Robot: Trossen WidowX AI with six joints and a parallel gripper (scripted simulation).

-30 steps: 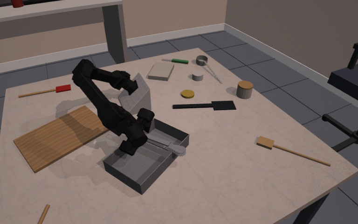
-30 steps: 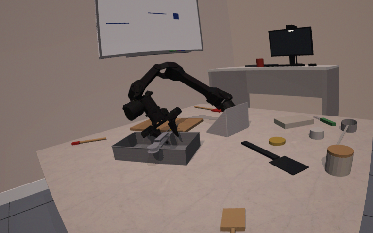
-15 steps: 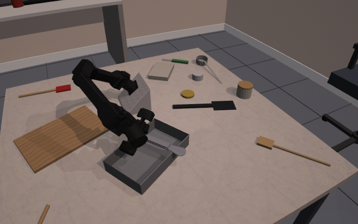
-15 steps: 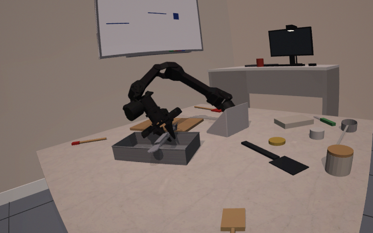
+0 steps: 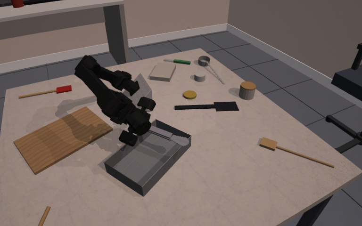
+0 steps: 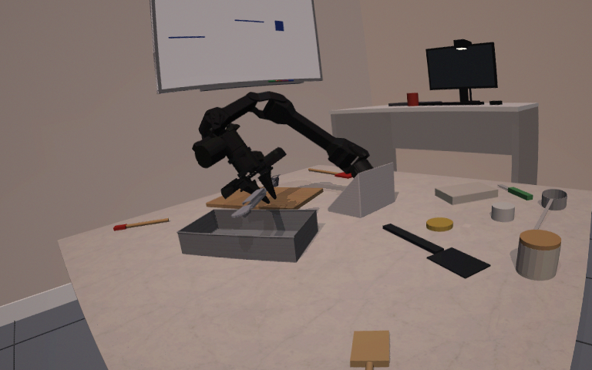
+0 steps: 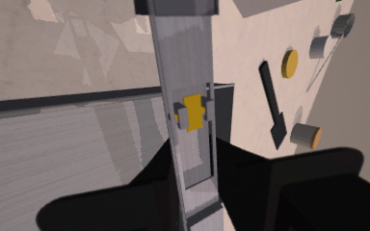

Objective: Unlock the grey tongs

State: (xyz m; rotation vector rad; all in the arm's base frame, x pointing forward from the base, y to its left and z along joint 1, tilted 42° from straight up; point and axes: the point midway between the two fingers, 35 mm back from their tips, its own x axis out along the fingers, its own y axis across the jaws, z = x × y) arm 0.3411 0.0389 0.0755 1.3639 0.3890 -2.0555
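Right now my gripper tip is 10 mm past the yellow lock piece, 40 mm to the left of it and 30 mm below it. From my gripper tip the other things lie so: wooden board: 160 mm behind, 340 mm to the right, 80 mm below; roasting tin: 80 mm ahead, 60 mm below; black spatula: 170 mm behind, 360 mm to the left, 90 mm below.
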